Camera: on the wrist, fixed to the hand. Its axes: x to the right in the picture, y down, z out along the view.
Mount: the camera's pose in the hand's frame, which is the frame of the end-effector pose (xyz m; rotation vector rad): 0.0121 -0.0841 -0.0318 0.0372 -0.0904 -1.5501
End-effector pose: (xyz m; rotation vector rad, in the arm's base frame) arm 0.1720 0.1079 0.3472 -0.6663 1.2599 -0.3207
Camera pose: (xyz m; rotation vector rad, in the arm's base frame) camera 0.1566 0.0271 0.3854 -1.5106 0.4060 -1.5346
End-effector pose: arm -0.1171 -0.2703 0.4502 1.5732 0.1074 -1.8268
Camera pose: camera -0.1373 -0.1976 0.3998 -1.0420 -1.1694 2.1225
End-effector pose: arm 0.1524 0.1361 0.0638 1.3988 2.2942 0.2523
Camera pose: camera 0.0660 0.1093 0.0573 -0.5785 2.5590 -0.3358
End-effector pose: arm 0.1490 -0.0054 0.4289 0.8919 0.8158 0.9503
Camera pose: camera 0.1524 -0.0117 0.3385 0.1261 1.1133 -0.4658
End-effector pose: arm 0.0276 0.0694 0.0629 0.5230 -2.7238 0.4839
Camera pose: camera 0.0589 0.0044 0.1179 2.2682 -1.5620 0.0448
